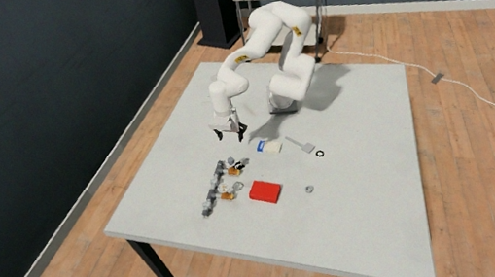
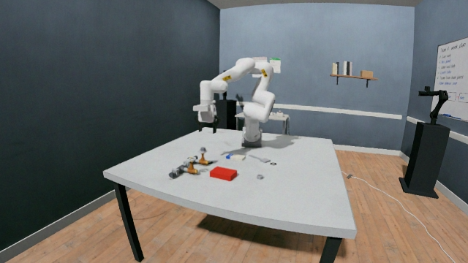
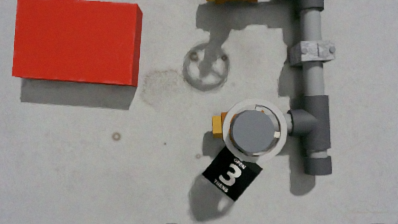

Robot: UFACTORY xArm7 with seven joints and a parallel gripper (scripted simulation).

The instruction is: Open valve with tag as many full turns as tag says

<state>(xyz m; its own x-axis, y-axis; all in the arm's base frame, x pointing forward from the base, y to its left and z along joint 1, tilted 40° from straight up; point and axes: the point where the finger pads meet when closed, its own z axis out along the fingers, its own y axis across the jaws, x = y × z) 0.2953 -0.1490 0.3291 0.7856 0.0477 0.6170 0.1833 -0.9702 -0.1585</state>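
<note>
Now: hand 1 cm short of the black tag and 20 cm above it. Round my hand: red block 10 cm ahead, 19 cm to the left, 19 cm below; grey flat tool 23 cm behind, 23 cm to the left, 20 cm below; blue box 16 cm behind, 9 cm to the left, 19 cm below.
</note>
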